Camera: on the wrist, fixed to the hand. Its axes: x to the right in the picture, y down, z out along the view.
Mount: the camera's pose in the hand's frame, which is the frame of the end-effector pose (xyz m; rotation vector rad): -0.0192 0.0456 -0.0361 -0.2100 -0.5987 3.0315
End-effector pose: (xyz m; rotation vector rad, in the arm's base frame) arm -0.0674 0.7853 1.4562 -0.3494 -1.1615 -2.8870
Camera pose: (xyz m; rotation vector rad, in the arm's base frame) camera -0.0518 0.7261 1.4580 -1.1570 0.3456 -0.0406
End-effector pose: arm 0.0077 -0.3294 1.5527 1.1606 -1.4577 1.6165
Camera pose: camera -0.0326 -0.2995 1.5176 0.9867 1.2431 -0.4815
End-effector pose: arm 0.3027 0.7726 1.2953 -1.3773 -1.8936 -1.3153
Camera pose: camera 0.3455 0.7338 1.3158 -2.0935 1.2239 0.6898
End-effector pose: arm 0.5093 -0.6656 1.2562 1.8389 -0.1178 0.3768
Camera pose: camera 0.4718 -0.6472 1.3010 0.1201 2.6548 -1.2533
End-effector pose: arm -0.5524 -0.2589 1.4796 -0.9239 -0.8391 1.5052
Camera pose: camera -0.5385 -0.2829 1.4250 0.6029 -0.4980 -1.3609
